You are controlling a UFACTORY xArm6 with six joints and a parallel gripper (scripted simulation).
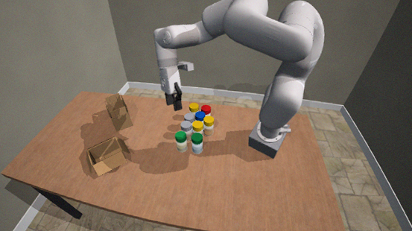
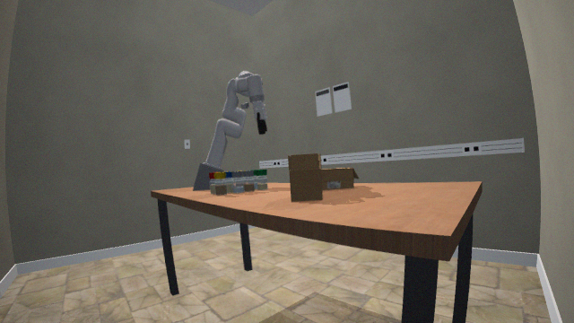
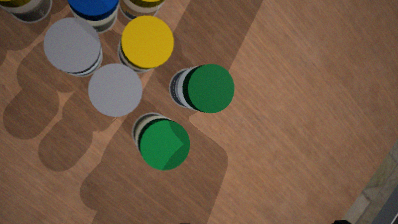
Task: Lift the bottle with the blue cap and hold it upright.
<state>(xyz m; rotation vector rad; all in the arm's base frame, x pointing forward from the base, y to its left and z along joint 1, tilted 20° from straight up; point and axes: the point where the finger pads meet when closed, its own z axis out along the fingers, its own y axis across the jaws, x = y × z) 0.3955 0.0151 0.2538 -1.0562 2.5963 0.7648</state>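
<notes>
Right now the yellow-capped bottle is 26 cm below my hand, 15 cm to the right of it and 12 cm behind it. Round my hand: grey-capped bottle: 26 cm below, 16 cm to the right, 2 cm behind; then green-capped bottle: 26 cm below, 2 cm to the right, 1 cm behind; then cardboard box: 42 cm ahead, 24 cm below, 15 cm to the right.
</notes>
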